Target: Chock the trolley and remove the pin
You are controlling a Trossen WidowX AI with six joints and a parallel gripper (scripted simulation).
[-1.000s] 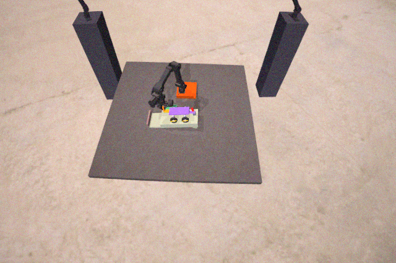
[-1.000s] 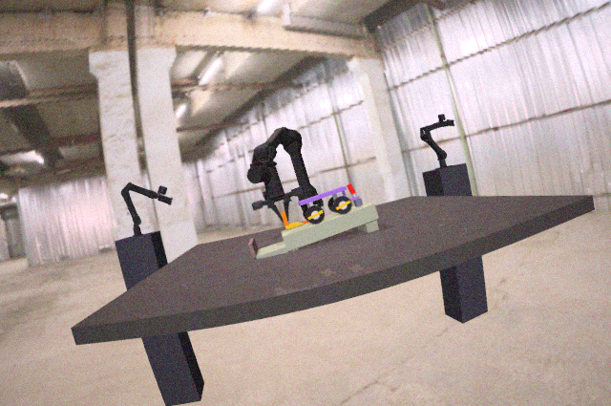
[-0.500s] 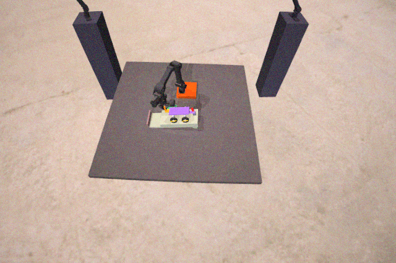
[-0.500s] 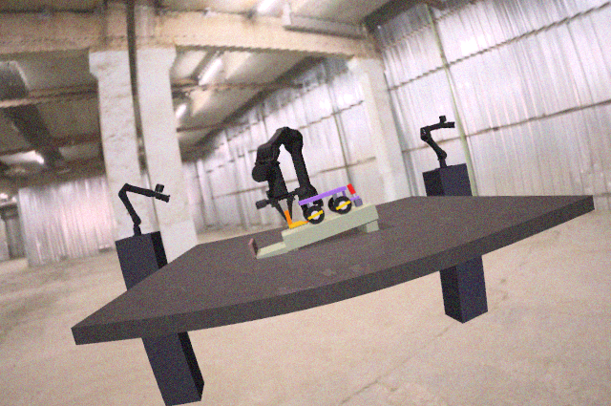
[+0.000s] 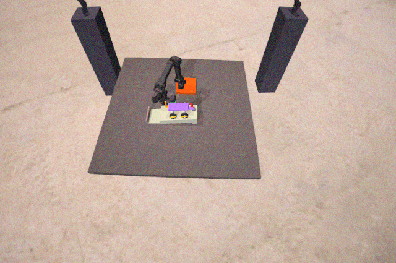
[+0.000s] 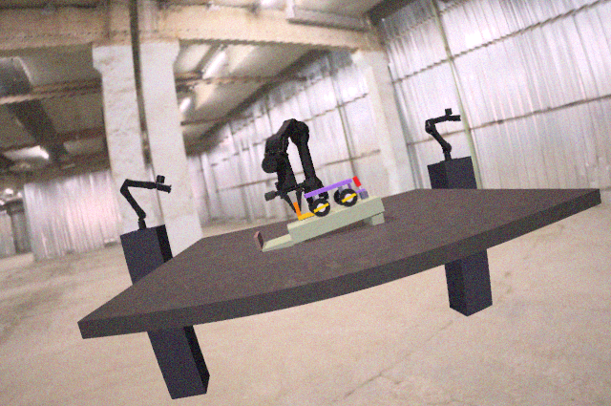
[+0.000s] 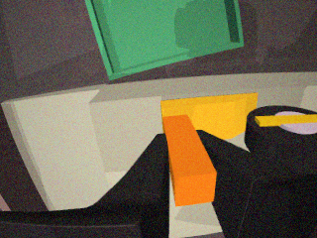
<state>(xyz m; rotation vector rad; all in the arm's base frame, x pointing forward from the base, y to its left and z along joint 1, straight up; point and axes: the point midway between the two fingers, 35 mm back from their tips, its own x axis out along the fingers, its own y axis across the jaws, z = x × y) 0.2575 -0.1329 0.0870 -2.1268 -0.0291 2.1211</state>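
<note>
Now: gripper tip 20 mm to the right of the yellow chock and 10 mm above it. From my gripper tip the other things lie so: purple trolley: 70 mm ahead, 110 mm to the left, 30 mm above; then brown bar: 50 mm ahead, 160 mm to the right, 60 mm below; then red-headed stop pin: 60 mm ahead, 220 mm to the left, 40 mm above.
</note>
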